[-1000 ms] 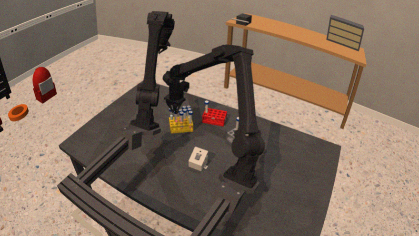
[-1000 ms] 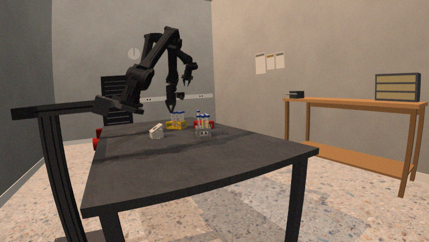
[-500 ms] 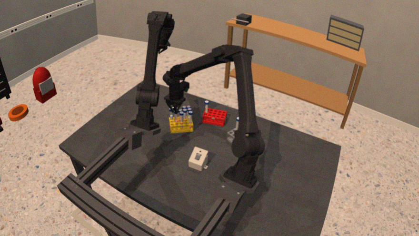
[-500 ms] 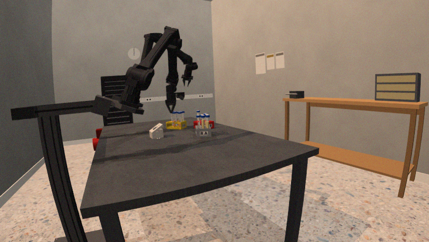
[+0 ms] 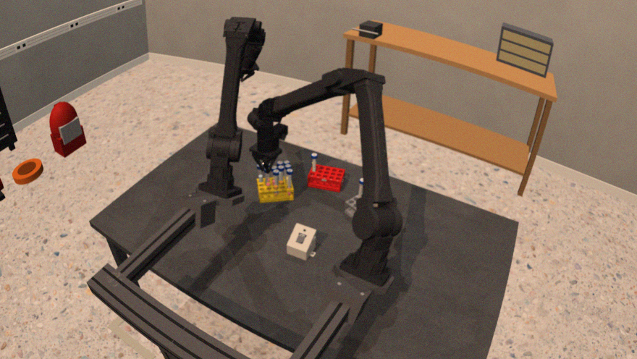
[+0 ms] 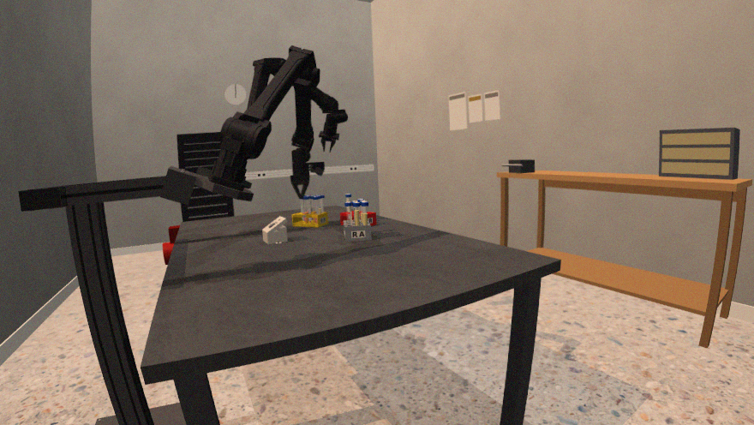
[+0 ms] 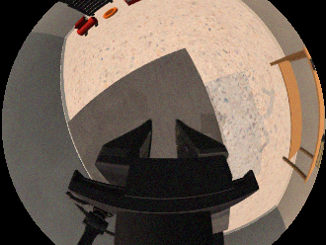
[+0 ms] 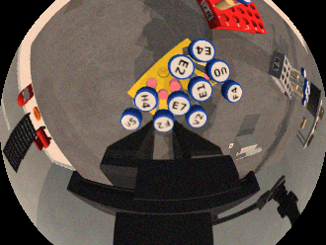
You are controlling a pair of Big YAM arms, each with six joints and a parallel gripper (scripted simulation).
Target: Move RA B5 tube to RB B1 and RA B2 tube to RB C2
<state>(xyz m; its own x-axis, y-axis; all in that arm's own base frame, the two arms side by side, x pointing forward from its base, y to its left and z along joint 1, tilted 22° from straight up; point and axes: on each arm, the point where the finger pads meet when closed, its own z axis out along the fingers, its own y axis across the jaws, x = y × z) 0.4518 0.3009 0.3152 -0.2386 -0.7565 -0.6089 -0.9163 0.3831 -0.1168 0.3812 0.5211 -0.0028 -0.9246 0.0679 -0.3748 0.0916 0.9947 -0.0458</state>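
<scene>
Right now the red rack is 21 cm ahead of my right hand, 12 cm to the right of it and 10 cm below it.
</scene>
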